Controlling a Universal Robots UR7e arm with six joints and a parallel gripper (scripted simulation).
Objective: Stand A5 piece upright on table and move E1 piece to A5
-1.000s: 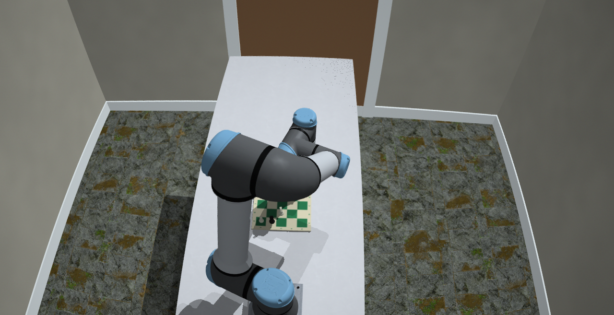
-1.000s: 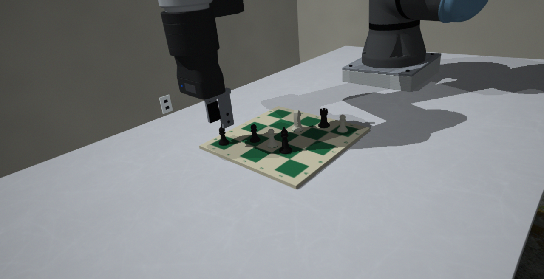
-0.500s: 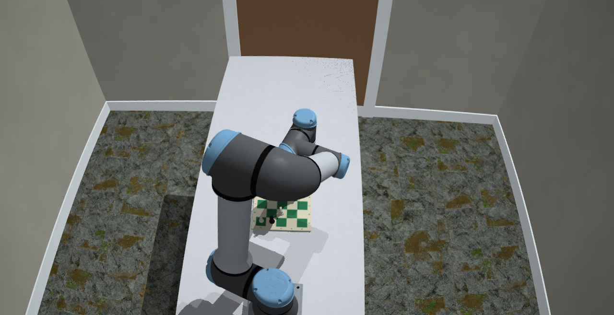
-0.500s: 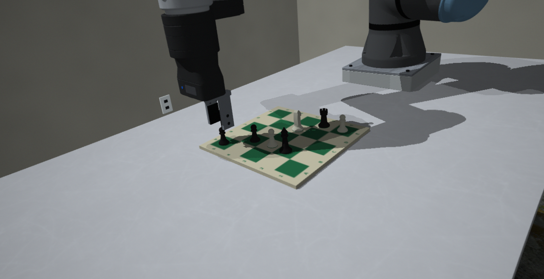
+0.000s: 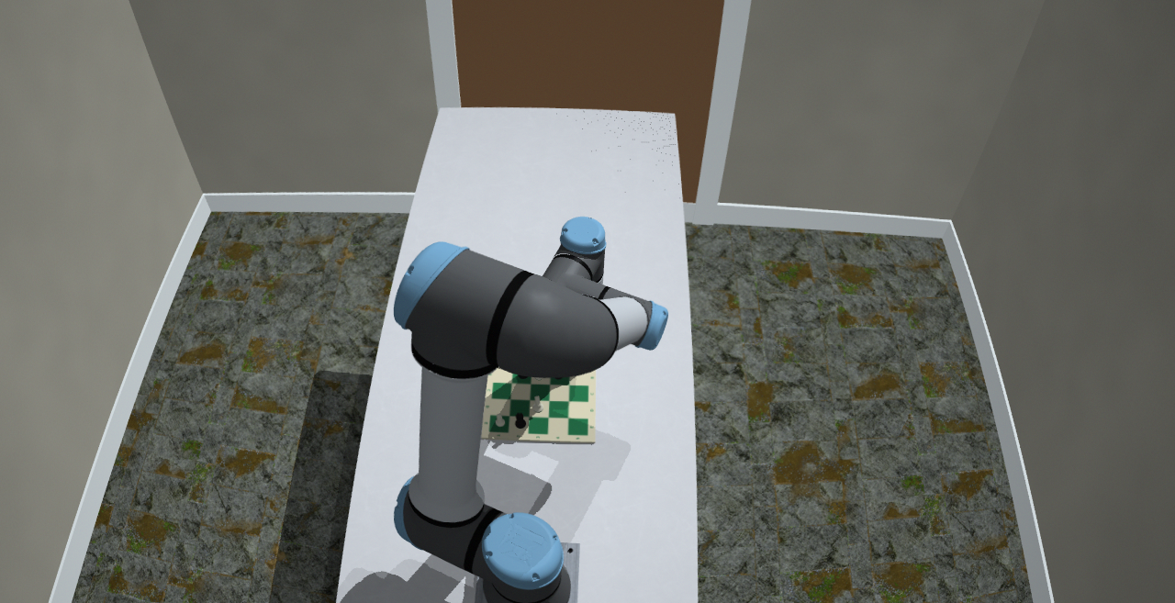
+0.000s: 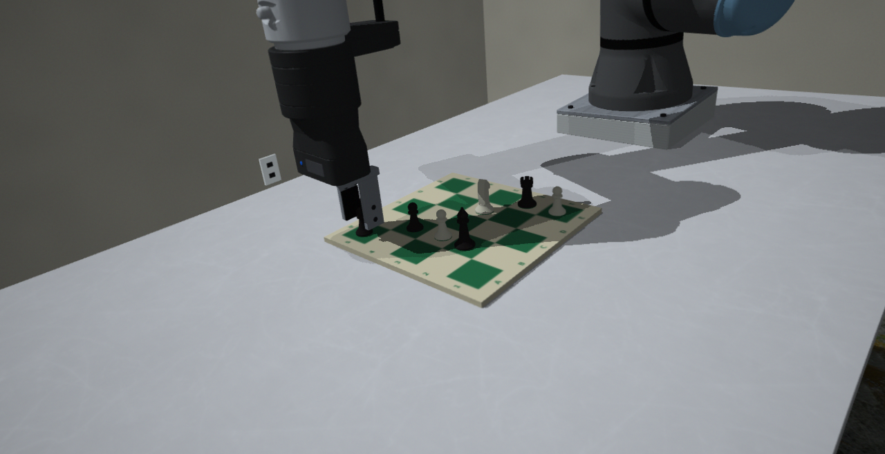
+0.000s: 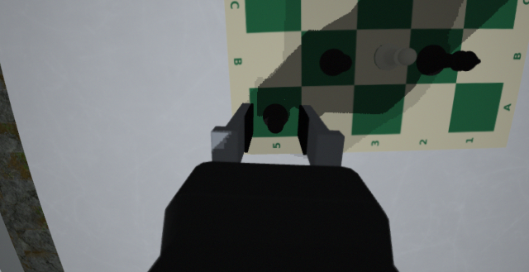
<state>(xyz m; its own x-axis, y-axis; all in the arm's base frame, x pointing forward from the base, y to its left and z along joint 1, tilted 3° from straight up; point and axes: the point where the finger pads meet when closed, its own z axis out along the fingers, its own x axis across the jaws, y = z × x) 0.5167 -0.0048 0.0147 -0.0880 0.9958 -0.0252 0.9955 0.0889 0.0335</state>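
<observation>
Right now the chessboard is 9 cm behind my hand, 6 cm to the left of it and 4 cm below it. Also, from my hand: white knight (13 cm behind, 6 cm to the left, 2 cm below).
</observation>
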